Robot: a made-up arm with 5 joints.
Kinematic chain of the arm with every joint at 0, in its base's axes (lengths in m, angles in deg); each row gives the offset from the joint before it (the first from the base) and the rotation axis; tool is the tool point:
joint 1: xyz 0 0 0.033 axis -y
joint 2: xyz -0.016 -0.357 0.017 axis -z
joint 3: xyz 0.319 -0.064 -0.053 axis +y
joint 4: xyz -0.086 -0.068 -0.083 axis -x
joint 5: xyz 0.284 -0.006 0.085 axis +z
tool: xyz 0.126 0 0.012
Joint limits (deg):
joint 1: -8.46..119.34
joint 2: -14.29..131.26
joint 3: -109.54..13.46
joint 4: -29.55..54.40
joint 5: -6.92..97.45
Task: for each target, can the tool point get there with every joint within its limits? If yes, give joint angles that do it. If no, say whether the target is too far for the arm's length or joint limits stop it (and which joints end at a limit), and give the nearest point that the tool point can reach.
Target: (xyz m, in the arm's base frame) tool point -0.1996 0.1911 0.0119
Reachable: no: joint limits stop it (at a limit: joint 1, joint 2, joint 3) | nearest point -0.2922 -0.2617 0.1852 | short by 0.494 m
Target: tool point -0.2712 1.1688 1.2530
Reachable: no: too far | nearest point -0.1278 -0.2085 0.6080 | short by 1.528 m
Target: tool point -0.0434 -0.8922 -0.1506
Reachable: yes | joints 91.06 109.05 -42.83 47.92 73.73
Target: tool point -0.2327 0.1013 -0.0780
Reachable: no: joint limits stop it (at a limit: joint 1, joint 2, joint 3) | nearest point -0.2991 -0.2742 0.1574 | short by 0.448 m
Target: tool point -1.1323 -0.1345 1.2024
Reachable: no: too far | nearest point -0.3716 -0.3652 0.5476 | short by 1.030 m
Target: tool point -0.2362 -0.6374 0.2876
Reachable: yes | joints 8.69 95.37 -91.98 -10.85 1.94
